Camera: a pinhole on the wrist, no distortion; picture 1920 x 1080 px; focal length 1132.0 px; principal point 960.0 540.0 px. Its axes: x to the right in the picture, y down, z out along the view. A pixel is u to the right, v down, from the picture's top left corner.
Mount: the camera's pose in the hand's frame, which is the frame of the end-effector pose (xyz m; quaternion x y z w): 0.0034 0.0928 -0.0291 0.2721 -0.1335 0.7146 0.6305
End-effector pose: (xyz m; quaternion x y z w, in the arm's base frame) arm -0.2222 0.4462 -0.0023 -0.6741 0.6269 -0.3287 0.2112
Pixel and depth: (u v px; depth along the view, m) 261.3 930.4 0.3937
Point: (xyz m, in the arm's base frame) 0.1449 0.4939 0.1074
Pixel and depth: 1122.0 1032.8 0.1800
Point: -0.1235 0.4614 -0.1119
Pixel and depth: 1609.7 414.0 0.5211
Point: 0.1187 0.2114 -0.4094
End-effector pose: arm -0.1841 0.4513 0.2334 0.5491 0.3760 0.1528 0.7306
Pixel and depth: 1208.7 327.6 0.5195
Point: 0.2586 0.2518 0.1379
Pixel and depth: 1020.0 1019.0 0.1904
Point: -0.1059 0.3258 0.2497
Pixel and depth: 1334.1 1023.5 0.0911
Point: -0.1343 0.4162 0.3047
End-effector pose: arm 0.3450 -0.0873 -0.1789 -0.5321 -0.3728 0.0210 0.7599
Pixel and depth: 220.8 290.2 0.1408
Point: 0.3584 -0.0567 -0.0923
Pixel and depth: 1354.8 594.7 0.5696
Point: 0.0675 0.3662 -0.0013
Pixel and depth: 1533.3 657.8 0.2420
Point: 0.2438 0.1407 -0.1778
